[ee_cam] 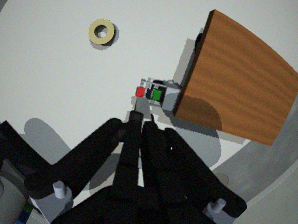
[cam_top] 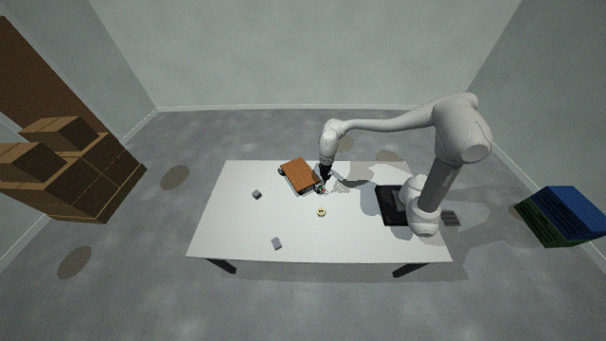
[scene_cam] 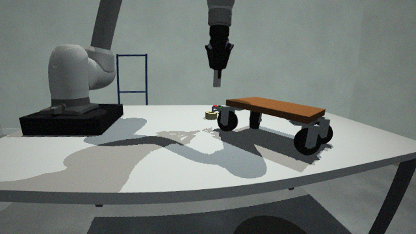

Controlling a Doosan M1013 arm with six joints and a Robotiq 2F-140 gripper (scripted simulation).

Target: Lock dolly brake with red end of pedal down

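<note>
Right now my hand is 12 cm above the brake pedal, 1 cm to the left of it and 1 cm short of it.
</note>
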